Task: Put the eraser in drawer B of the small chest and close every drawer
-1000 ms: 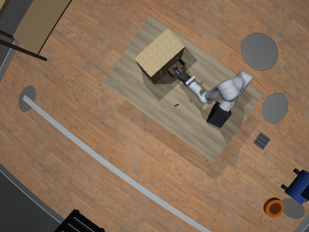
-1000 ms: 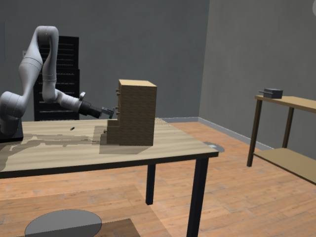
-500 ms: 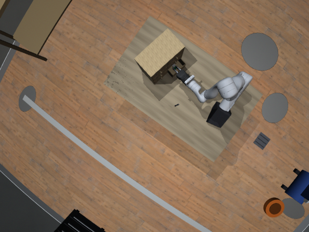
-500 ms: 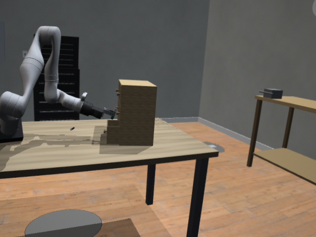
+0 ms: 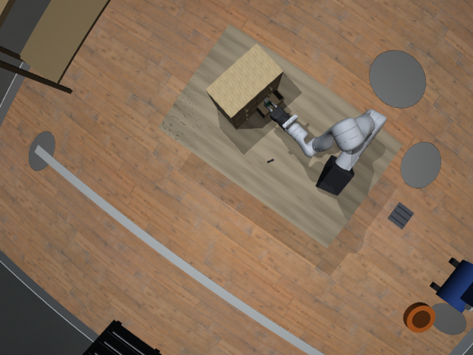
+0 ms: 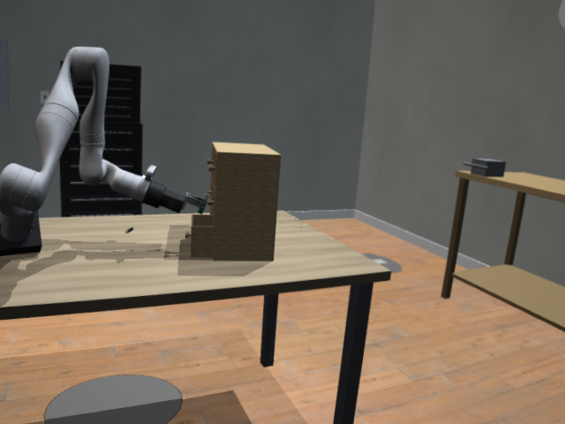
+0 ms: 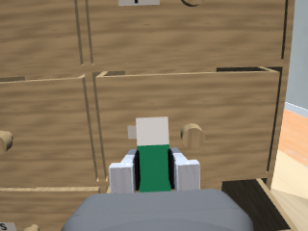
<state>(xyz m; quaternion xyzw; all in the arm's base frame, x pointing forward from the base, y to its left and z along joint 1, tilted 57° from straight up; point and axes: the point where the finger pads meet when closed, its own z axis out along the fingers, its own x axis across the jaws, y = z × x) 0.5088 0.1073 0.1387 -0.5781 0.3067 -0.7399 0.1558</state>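
Now: hand 20 mm short of the eraser. From my hand the other things lie so: drawer 120 mm below, 50 mm to the right, 50 mm ahead; dark object 250 mm to the left, 180 mm behind, 150 mm below.
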